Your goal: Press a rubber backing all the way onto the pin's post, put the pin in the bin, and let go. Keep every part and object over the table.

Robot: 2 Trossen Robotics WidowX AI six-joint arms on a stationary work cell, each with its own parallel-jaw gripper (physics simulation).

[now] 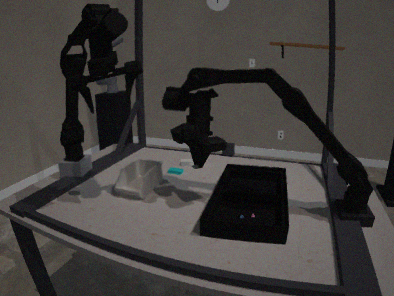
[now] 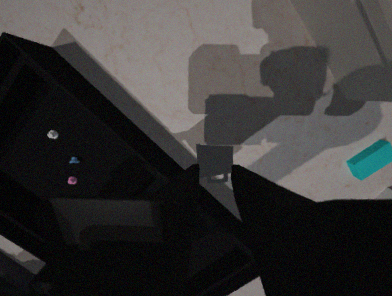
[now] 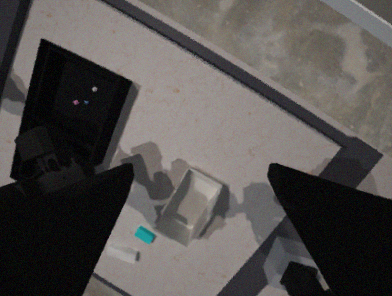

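Where they show: left gripper, fingertip midpoint: (image 1: 198, 166) (image 2: 215, 170) (image 3: 97, 171); right gripper, fingertip midpoint: (image 1: 110, 109) (image 3: 202, 169); left arm's base, link origin: (image 1: 354, 207); right arm's base, link origin: (image 1: 74, 158) (image 3: 298, 275).
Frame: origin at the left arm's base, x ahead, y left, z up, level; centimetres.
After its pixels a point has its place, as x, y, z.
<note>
My left gripper (image 1: 198, 166) @(46.9, -4.6, 7.3) (image 2: 215, 170) @(46.9, -4.6, 7.3) is shut on the pin (image 2: 215, 157) @(47.6, -3.9, 7.4), a small grey plate with a little loop at its lower edge. It hangs above the table just beside the black tray. The pin's post, and whether a backing sits on it, cannot be made out. A white backing (image 2: 52, 134) @(33.6, 8.5, -2.1) (image 3: 94, 89) @(33.6, 8.6, -2.2), a blue one (image 1: 242, 216) @(32.3, 4.9, -2.1) (image 2: 74, 160) @(32.8, 4.7, -2.1) (image 3: 86, 102) @(32.8, 4.8, -2.0) and a pink one (image 1: 253, 215) @(29.5, 3.6, -2.2) (image 2: 72, 180) @(29.9, 3.3, -2.3) (image 3: 76, 102) @(30.0, 3.5, -2.3) lie in one tray compartment. The pale bin (image 1: 137, 180) @(70.0, -9.5, -2.0) (image 3: 192, 200) @(67.8, -5.8, -2.0) stands on the table. My right gripper (image 3: 202, 169) @(64.1, 11.9, 26.5) is open and empty, high up.
The black tray (image 1: 245, 235) @(30.4, 14.4, -1.5) (image 2: 100, 110) @(41.4, 5.2, 0.4) (image 3: 120, 107) @(41.4, 7.5, -2.3) has two compartments. A teal block (image 1: 175, 171) @(60.2, -21.3, -2.2) (image 2: 370, 160) @(60.2, -21.9, -2.0) (image 3: 145, 234) @(60.8, -21.8, -2.0) lies near the bin, with a white block (image 1: 187, 162) @(58.3, -30.1, -1.7) (image 3: 123, 253) @(57.4, -30.9, -1.5) beside it. A dark frame (image 3: 200, 55) @(54.5, 25.9, -1.3) edges the table.
</note>
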